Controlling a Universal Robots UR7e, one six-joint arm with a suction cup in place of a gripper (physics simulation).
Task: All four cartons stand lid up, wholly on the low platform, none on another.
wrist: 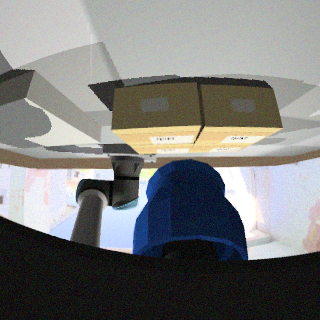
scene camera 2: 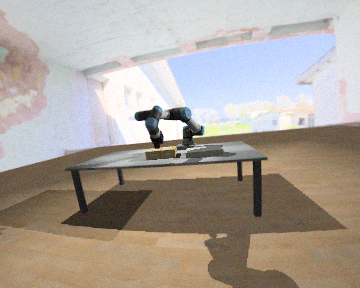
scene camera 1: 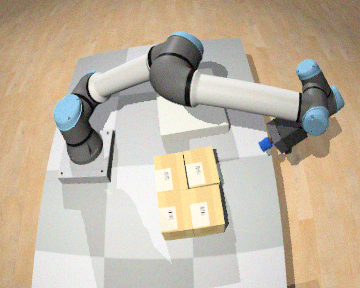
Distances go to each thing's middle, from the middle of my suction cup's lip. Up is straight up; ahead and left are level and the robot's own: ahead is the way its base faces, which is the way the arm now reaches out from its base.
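Scene:
Measuring from my suction cup, I find the low white platform (scene camera 1: 177,122) 20 cm behind it, 36 cm to the left of it and 15 cm below it.

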